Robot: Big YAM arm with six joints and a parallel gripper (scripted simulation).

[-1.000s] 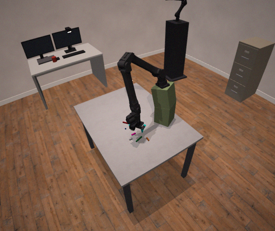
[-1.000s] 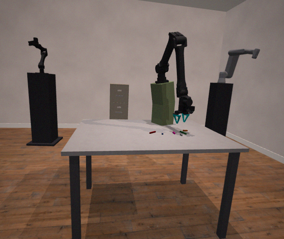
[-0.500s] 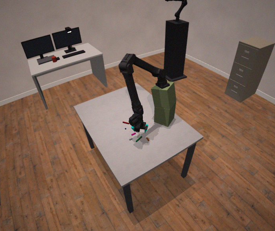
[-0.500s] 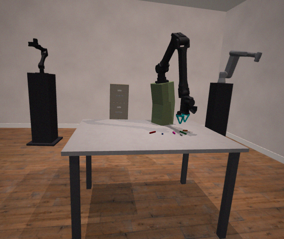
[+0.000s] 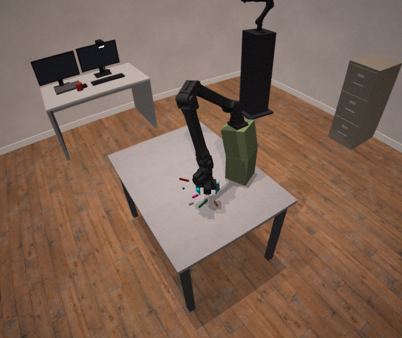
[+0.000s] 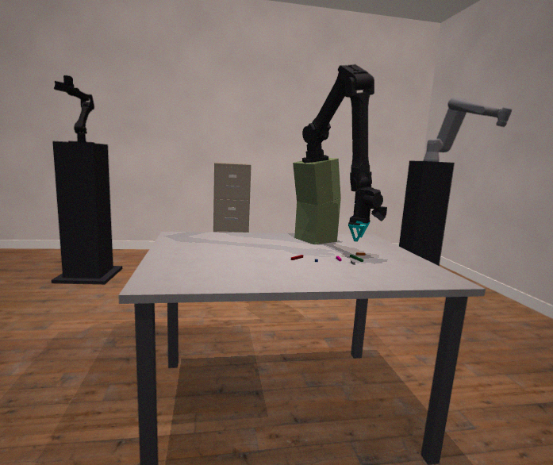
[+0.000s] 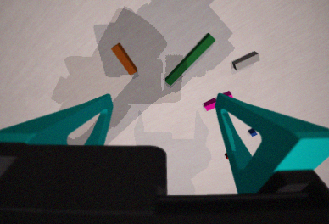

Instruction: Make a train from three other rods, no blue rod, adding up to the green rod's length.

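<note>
The orange rod is 8 cm below my hand, 4 cm behind it and 3 cm to the left of it. Round my hand: grey rod 10 cm ahead, 8 cm below, 4 cm to the right; then green rod 8 cm below, 3 cm ahead, 1 cm to the right; then small blue rod 19 cm to the right, 9 cm ahead, 8 cm below.
</note>
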